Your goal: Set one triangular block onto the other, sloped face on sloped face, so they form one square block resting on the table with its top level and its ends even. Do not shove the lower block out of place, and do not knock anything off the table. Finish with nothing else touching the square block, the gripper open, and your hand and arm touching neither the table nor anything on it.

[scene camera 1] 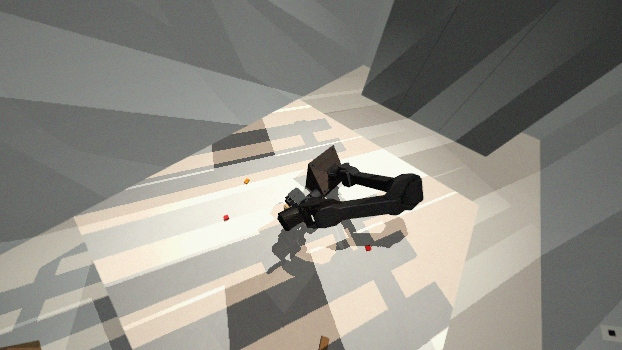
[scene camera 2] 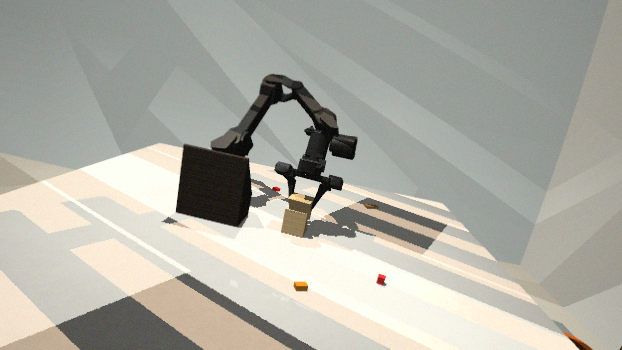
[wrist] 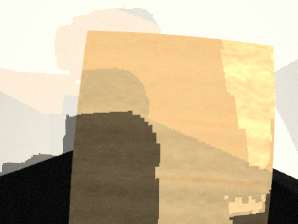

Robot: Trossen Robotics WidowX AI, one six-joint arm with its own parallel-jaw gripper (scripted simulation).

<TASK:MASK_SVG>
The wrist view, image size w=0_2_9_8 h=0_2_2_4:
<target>my gripper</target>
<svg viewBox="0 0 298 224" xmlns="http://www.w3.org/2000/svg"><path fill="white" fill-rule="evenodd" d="M274 168L273 179L271 179L270 210L267 224L298 224L298 180ZM73 149L63 153L63 155L53 157L53 159L44 160L39 164L32 164L27 168L20 168L19 171L0 176L0 224L68 224L69 212L71 212L69 210L69 201L71 201Z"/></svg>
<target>tan triangular block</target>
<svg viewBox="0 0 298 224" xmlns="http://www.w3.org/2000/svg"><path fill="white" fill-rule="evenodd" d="M86 31L84 64L82 64L80 87L78 87L76 135L74 135L71 201L69 201L69 210L71 212L69 212L68 224L267 224L270 210L274 153L275 79L273 45L249 43L249 41L212 39L212 37L154 34L154 32Z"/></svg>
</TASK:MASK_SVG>
